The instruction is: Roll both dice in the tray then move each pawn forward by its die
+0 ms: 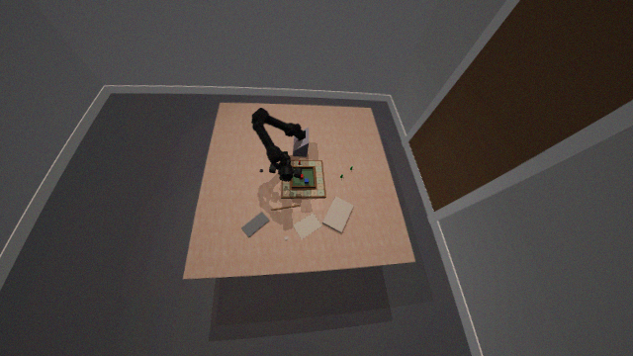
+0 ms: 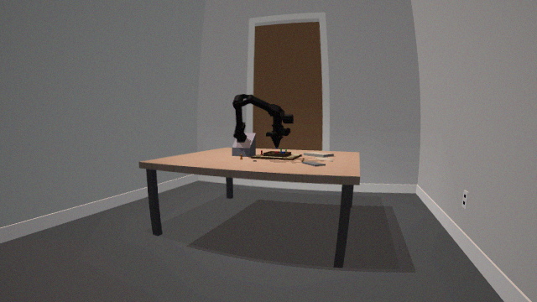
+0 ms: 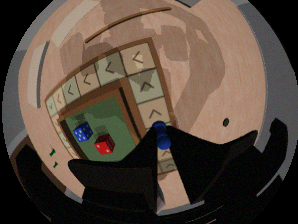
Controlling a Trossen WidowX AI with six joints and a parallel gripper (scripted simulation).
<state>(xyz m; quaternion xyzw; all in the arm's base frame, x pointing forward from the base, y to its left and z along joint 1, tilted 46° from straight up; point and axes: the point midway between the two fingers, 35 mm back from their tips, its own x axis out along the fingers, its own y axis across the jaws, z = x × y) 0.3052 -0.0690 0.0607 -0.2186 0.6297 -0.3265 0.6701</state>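
Right now my gripper tip is 110 mm to the right of the green tray, 70 mm above it and 40 mm past it. The rest, counted from my gripper tip: thin stick (180 mm ahead, 70 mm below, 10 mm to the left); then red pawn (140 mm behind, 80 mm to the left, 50 mm below); then blue pawn (10 mm above).
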